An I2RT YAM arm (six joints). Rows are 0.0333 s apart.
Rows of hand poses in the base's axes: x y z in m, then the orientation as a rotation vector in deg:
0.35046 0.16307 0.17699 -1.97 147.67 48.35
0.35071 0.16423 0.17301 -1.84 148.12 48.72
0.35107 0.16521 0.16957 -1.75 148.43 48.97
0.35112 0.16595 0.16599 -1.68 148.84 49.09
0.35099 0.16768 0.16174 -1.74 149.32 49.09
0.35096 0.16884 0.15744 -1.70 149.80 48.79
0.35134 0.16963 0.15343 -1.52 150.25 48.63
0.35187 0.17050 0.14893 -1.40 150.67 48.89
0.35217 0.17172 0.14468 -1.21 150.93 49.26
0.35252 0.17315 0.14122 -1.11 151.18 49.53
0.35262 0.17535 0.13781 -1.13 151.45 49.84
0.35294 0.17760 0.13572 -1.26 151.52 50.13
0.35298 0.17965 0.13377 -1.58 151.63 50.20
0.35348 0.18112 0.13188 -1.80 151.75 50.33
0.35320 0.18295 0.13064 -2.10 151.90 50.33
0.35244 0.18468 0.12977 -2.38 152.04 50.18
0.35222 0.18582 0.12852 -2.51 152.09 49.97
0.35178 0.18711 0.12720 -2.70 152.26 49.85
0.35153 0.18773 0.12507 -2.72 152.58 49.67
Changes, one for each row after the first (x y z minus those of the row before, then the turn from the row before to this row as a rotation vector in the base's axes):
0.00025 0.00116 -0.00398 0.16 0.54 0.11
0.00036 0.00098 -0.00344 0.11 0.37 0.07
0.00005 0.00074 -0.00358 0.00 0.42 0.08
-0.00013 0.00173 -0.00425 -0.12 0.43 0.16
-0.00003 0.00116 -0.00430 -0.30 0.37 0.02
0.00038 0.00079 -0.00401 -0.18 0.41 -0.04
0.00053 0.00087 -0.00450 0.09 0.48 0.08
0.00030 0.00122 -0.00425 0.21 0.37 0.02
0.00035 0.00143 -0.00346 0.14 0.32 0.05
0.00010 0.00220 -0.00341 0.14 0.32 0.15
0.00032 0.00225 -0.00209 0.16 0.11 0.17
0.00004 0.00205 -0.00195 -0.02 0.05 0.25
0.00050 0.00147 -0.00189 0.03 0.10 0.20
-0.00028 0.00183 -0.00124 -0.07 0.07 0.24
-0.00076 0.00173 -0.00087 -0.16 0.03 0.19
-0.00022 0.00114 -0.00125 -0.16 -0.04 0.06
-0.00044 0.00129 -0.00132 -0.14 0.08 0.14
-0.00025 0.00062 -0.00213 -0.19 0.24 0.06

